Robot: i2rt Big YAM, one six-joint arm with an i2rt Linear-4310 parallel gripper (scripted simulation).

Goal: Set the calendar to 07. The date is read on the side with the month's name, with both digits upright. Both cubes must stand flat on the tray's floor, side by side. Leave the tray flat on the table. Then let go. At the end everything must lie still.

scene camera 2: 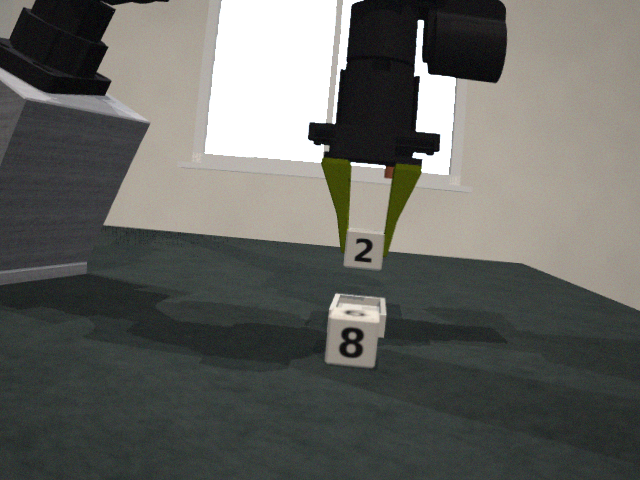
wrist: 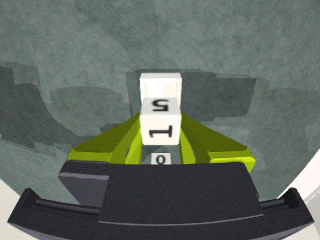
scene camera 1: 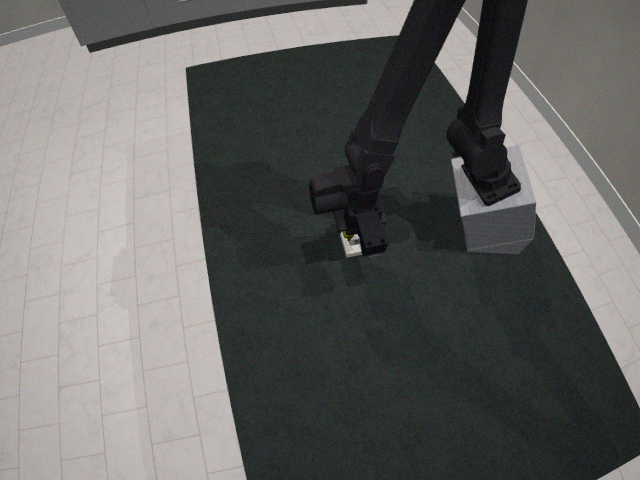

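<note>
A white tray appears in the pictures, and so does the gripper, which is visible in the wrist view too.
</note>
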